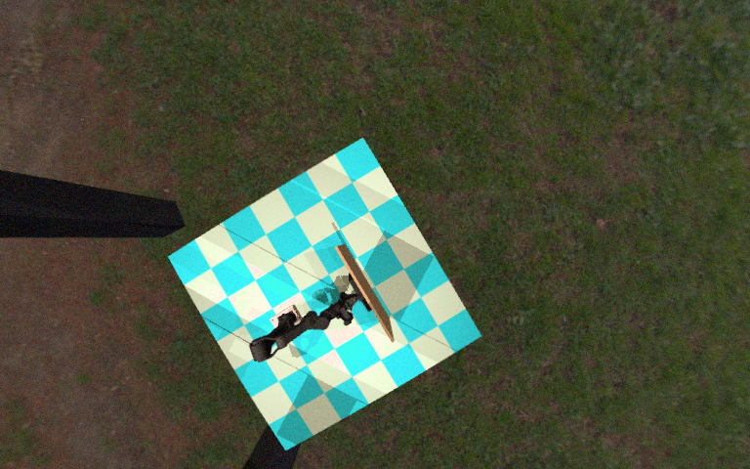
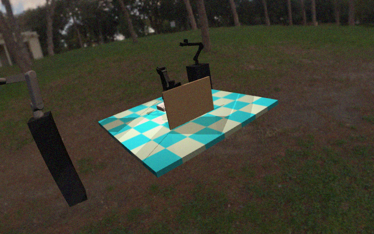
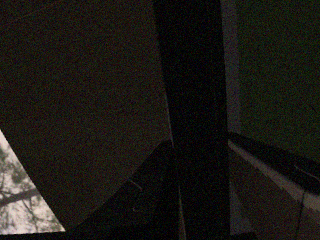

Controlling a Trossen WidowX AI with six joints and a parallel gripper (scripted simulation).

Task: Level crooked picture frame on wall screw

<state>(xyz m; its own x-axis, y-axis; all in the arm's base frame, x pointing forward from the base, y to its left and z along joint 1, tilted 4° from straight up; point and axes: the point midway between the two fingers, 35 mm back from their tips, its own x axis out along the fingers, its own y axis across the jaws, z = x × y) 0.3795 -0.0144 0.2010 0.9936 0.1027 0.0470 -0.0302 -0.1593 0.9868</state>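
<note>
Right now the picture frame is 50 mm below my gripper tip, 10 mm to the left of it and 10 mm ahead of it. The rest, counted from my gripper tip: wall panel (60 mm below, 20 mm ahead, 10 mm to the left).
</note>
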